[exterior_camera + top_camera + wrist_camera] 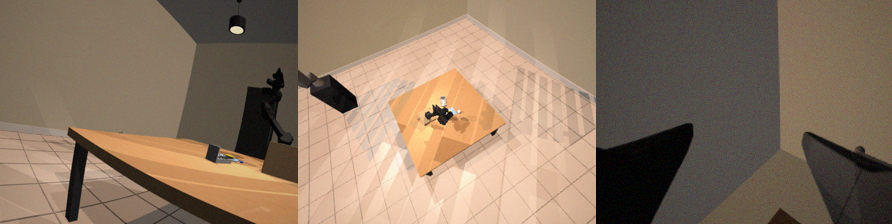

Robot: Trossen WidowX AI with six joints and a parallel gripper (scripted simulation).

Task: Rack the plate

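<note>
Right now my gripper tip is 680 mm above the yellow plate, 210 mm to the right of it and 210 mm short of it. Also, from my gripper tip: blue spoon: 690 mm below, 220 mm to the left, 130 mm ahead; white cup: 670 mm below, 330 mm ahead, 140 mm to the left; light blue mat: 690 mm below, 230 mm ahead, 210 mm to the left.
</note>
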